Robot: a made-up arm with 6 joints.
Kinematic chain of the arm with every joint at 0, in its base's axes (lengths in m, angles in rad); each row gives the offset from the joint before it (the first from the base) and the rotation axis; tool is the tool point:
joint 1: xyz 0 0 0.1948 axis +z
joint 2: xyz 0 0 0 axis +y
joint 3: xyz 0 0 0.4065 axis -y
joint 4: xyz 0 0 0 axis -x
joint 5: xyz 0.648 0 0 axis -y
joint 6: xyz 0 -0.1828 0 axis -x
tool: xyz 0 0 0
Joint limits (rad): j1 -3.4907..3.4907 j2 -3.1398..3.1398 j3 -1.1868..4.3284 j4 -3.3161..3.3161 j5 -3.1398..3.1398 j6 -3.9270..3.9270
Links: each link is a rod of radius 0.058 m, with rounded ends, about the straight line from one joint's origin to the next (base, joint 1, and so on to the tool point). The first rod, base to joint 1, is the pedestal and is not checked.
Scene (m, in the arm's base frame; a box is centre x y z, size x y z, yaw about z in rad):
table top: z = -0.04
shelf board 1: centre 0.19 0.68 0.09 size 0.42 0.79 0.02 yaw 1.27
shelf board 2: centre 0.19 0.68 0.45 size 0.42 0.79 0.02 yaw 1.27
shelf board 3: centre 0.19 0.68 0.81 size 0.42 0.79 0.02 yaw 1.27
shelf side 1: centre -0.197 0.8 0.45 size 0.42 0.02 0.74 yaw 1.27
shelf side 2: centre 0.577 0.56 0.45 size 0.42 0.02 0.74 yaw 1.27
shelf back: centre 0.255 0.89 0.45 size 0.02 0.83 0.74 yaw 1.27
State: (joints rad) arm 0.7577 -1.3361 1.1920 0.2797 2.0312 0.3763
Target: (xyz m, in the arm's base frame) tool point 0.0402 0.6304 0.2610
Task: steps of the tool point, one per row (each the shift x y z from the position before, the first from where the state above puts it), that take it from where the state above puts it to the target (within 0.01 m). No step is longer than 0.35 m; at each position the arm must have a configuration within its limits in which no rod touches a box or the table.
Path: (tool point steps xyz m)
1: 0.2433 0.0447 0.2058
2: 0.2324 0.1511 0.1363
3: 0.1750 0.2292 0.0520
4: 0.0900 0.2602 -0.0359
5: 0.0026 0.2377 -0.1157
6: -0.0621 0.1691 -0.1768
7: -0.0866 0.0741 -0.2111
8: -0.0656 -0.0219 -0.2147
9: 0.0119 0.0584 0.0259
10: 0.0159 0.0671 0.0100
11: 0.0231 0.0721 -0.0082
12: 0.0327 0.0720 -0.0277

